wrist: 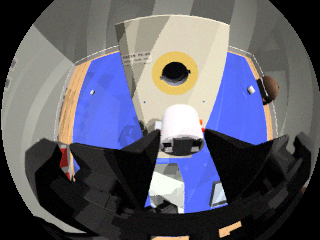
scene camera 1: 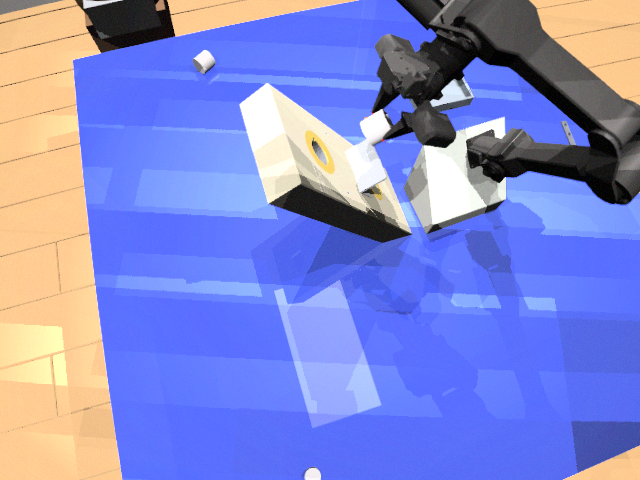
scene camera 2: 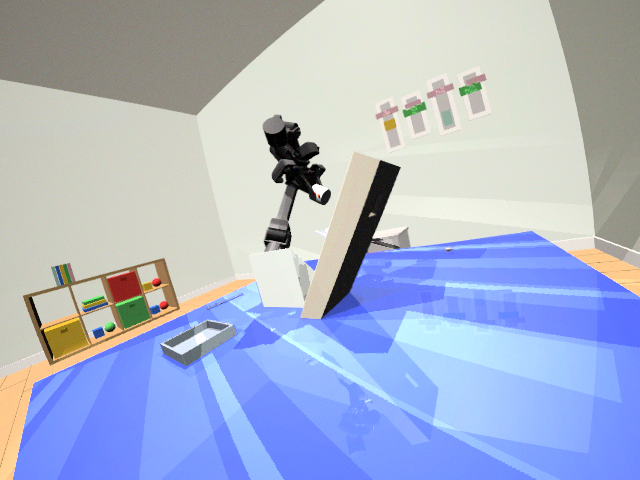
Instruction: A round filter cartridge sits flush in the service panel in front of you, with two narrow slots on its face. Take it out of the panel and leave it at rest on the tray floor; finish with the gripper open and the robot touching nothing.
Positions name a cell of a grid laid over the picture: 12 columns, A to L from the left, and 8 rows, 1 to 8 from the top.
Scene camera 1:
my gripper: H3
round filter cartridge: H3
cream service panel: F3
grey tray: I2
